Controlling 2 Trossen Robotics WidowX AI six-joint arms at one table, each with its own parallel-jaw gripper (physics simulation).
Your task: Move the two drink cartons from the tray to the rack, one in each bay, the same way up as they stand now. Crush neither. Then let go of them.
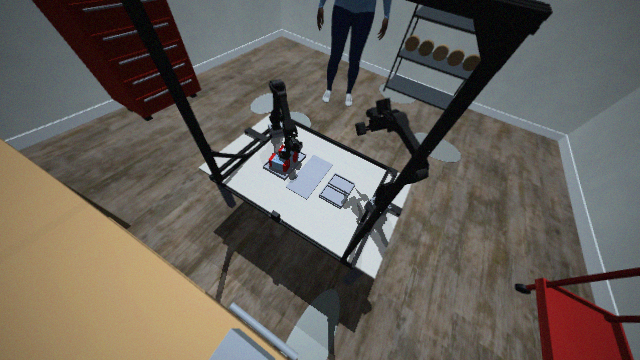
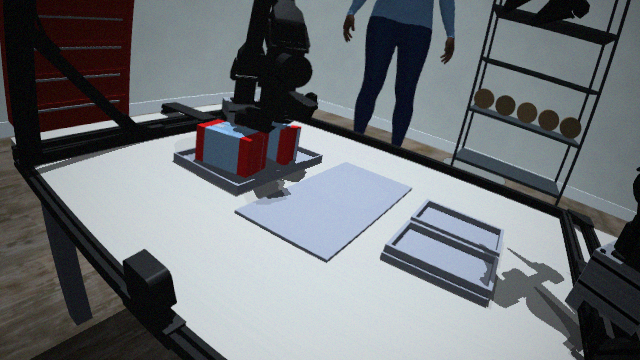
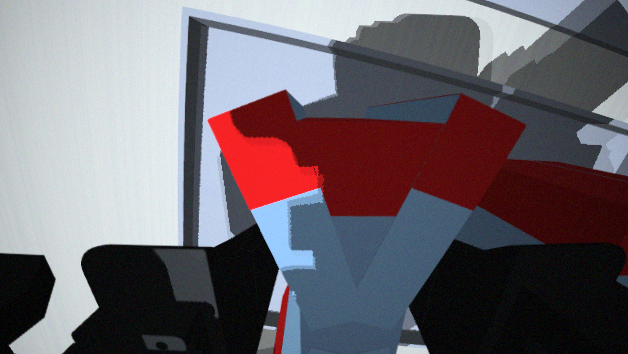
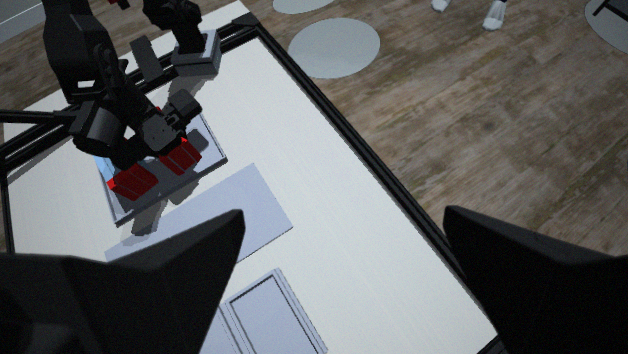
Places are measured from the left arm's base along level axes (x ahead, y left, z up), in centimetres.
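Pixels of known places: left gripper, fingertip midpoint: (image 1: 289, 156); right gripper, fingertip midpoint: (image 2: 517, 18) (image 4: 343, 218); left arm's base at its link origin: (image 1: 276, 127) (image 2: 243, 101) (image 4: 193, 44); right arm's base at its link origin: (image 2: 637, 262).
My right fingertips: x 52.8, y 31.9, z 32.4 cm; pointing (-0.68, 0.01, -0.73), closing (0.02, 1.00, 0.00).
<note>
Ahead of a thing's pixels: the offset from my right fingertips to its middle. "*": to the spot under its first point. Level surfaces: height alone.
Two drink cartons, blue with red ends, lie side by side in the grey tray @[dx -23.6, dy -36.6, dz -37.1 cm] (image 1: 280, 174) (image 2: 229, 186) (image 3: 191, 140) at the left of the table. The near carton @[dx -20.8, dy -41.6, dz -33.9 cm] (image 1: 276, 163) (image 2: 223, 148) (image 3: 355, 168) and the far carton @[* dx -20.4, dy -31.3, dz -31.6 cm] (image 1: 294, 156) (image 2: 284, 143) (image 3: 453, 158) both rest on the tray floor. My left gripper (image 1: 286, 153) (image 2: 258, 126) (image 3: 331, 216) is down over the cartons, its fingers open on either side of the near one. My right gripper (image 1: 361, 128) (image 4: 343, 218) is open and empty, high above the table's far edge. The two-bay rack @[dx +11.1, dy -14.7, dz -36.9 cm] (image 1: 330, 202) (image 2: 433, 276) (image 4: 296, 309) is empty.
A flat pale mat @[dz -37.5 cm] (image 1: 309, 176) (image 2: 326, 207) (image 4: 225, 207) lies between tray and rack. A person (image 1: 348, 43) (image 2: 397, 71) stands beyond the table. A shelf unit (image 1: 426, 55) stands at the back right, and a red drawer cabinet (image 1: 161, 71) at the left.
</note>
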